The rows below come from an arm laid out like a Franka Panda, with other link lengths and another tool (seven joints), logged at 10 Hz.
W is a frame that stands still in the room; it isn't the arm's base.
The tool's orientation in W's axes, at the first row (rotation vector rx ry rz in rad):
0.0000, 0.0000, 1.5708
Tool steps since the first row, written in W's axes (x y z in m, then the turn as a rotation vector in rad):
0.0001, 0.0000, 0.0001, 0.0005, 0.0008, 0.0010
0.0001, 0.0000, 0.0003, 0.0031, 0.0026, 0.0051
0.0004, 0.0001, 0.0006, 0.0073, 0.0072, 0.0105
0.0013, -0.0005, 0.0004, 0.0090, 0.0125, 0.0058
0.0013, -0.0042, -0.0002, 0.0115, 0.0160, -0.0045
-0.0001, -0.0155, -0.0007, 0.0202, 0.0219, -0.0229
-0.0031, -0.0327, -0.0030, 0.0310, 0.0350, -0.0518
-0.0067, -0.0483, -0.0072, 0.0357, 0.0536, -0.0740
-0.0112, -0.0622, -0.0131, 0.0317, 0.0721, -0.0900
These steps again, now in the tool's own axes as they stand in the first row. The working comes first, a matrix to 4 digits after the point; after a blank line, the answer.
The tool's axes in the first row as the columns of a matrix, in W's axes (used below as rounded here):
0.0000, -1.0000, 0.0000
1.0000, 0.0000, 0.0000
0.0000, 0.0000, 1.0000

0.0000, -0.0001, 0.0001, 0.0008, -0.0005, 0.0010
0.0000, -0.0001, 0.0003, 0.0026, -0.0031, 0.0051
0.0001, -0.0004, 0.0006, 0.0072, -0.0073, 0.0105
-0.0005, -0.0013, 0.0004, 0.0125, -0.0090, 0.0058
-0.0042, -0.0013, -0.0002, 0.0160, -0.0115, -0.0045
-0.0155, 0.0001, -0.0007, 0.0219, -0.0202, -0.0229
-0.0327, 0.0031, -0.0030, 0.0350, -0.0310, -0.0518
-0.0483, 0.0067, -0.0072, 0.0536, -0.0357, -0.0740
-0.0622, 0.0112, -0.0131, 0.0721, -0.0317, -0.0900

